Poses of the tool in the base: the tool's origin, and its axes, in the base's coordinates. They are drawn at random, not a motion.
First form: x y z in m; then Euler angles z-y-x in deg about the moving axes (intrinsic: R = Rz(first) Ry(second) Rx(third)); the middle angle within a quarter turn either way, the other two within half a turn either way.
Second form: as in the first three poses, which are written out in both.
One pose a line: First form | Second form
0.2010, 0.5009, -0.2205, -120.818, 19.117, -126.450 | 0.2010, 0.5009, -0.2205, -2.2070, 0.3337, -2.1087
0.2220, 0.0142, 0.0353, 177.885, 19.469, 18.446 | 0.2220, 0.0142, 0.0353, 0.3219, 0.3398, 3.1047
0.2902, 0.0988, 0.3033, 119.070, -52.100, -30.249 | 0.2902, 0.0988, 0.3033, -0.5279, -0.9093, 2.0782
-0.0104, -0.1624, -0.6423, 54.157, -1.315, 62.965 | -0.0104, -0.1624, -0.6423, 1.0989, -0.0230, 0.9452
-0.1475, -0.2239, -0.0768, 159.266, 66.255, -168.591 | -0.1475, -0.2239, -0.0768, -2.9425, 1.1564, 2.7797
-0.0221, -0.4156, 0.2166, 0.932, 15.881, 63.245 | -0.0221, -0.4156, 0.2166, 1.1038, 0.2772, 0.0163
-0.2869, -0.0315, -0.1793, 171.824, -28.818, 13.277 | -0.2869, -0.0315, -0.1793, 0.2317, -0.5030, 2.9989
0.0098, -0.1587, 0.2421, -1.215, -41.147, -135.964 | 0.0098, -0.1587, 0.2421, -2.3730, -0.7182, -0.0212
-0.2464, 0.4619, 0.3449, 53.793, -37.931, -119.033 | -0.2464, 0.4619, 0.3449, -2.0775, -0.6620, 0.9389
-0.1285, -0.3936, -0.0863, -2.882, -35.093, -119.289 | -0.1285, -0.3936, -0.0863, -2.0820, -0.6125, -0.0503
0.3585, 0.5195, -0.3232, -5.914, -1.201, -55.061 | 0.3585, 0.5195, -0.3232, -0.9610, -0.0210, -0.1032
